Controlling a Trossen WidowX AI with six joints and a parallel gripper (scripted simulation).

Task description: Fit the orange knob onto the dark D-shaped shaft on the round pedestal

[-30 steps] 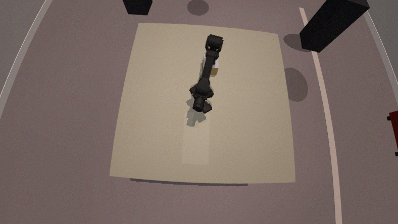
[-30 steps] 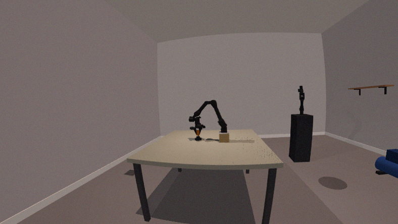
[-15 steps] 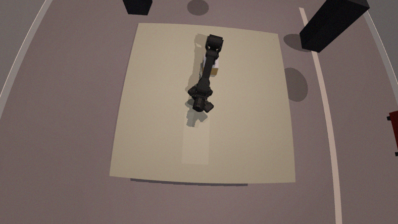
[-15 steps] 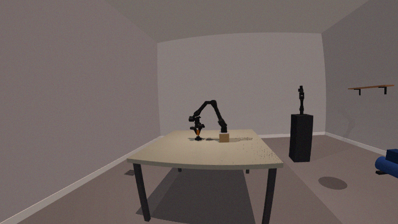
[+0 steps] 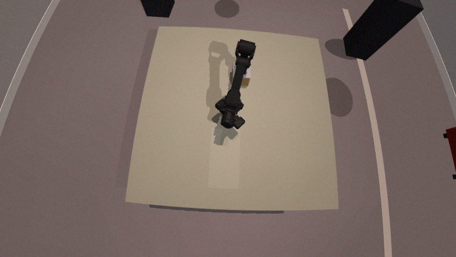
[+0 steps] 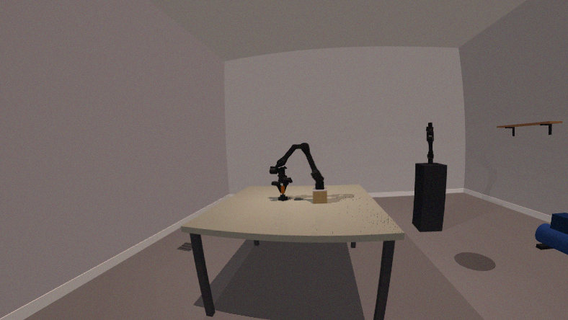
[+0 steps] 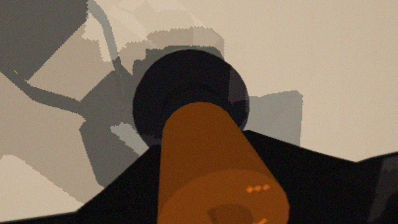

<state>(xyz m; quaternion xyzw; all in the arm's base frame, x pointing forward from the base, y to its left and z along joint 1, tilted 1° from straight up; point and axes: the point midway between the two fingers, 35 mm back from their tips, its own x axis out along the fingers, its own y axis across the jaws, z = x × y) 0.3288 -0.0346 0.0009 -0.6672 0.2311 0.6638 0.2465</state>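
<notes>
Now: the orange knob 2 cm above my gripper tip. Also, from my gripper tip: round pedestal: 4 cm below.
</notes>
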